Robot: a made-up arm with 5 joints. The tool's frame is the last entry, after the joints.
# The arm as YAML. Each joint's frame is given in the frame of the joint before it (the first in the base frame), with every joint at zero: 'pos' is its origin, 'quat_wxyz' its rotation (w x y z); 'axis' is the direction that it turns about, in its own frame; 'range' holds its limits. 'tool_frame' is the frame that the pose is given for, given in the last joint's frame.
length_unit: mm
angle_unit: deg
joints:
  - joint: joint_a
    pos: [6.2, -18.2, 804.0]
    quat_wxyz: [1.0, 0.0, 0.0, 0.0]
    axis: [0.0, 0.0, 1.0]
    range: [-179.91, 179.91]
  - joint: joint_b
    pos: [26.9, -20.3, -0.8]
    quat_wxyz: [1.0, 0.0, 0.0, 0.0]
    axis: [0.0, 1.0, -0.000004]
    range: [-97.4, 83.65]
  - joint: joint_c
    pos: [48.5, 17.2, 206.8]
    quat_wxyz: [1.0, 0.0, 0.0, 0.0]
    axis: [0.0, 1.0, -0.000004]
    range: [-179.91, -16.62]
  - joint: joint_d
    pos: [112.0, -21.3, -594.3]
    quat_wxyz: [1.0, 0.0, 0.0, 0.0]
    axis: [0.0, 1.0, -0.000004]
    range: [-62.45, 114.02]
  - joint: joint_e
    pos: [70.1, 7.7, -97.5]
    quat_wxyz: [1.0, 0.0, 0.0, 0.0]
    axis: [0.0, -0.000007, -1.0]
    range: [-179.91, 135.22]
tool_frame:
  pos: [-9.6, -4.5, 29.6]
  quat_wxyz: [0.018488, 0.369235, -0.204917, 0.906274]
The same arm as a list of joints. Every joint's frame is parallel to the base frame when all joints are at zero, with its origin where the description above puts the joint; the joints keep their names.
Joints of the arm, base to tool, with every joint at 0 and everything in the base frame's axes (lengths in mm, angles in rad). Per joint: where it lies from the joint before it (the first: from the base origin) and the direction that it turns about. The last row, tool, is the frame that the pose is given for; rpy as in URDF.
joint_a: xyz 6.2 -18.2 804 axis +z
joint_b: xyz 26.9 -20.3 -0.8 axis +y
joint_c: xyz 48.5 17.2 206.8 axis +y
joint_d: xyz 112 -21.3 -594.3 axis +y
joint_e: xyz 70.1 7.7 -97.5 axis -z
tool: xyz -9.6 -4.5 29.6 rpy -0.5075 -0.7435 -2.9809
Joint limits (rad, base to tool): -3.14..3.14 -1.7..1.46 -3.14..-0.2901 -1.09..1.99 -3.14..2.36

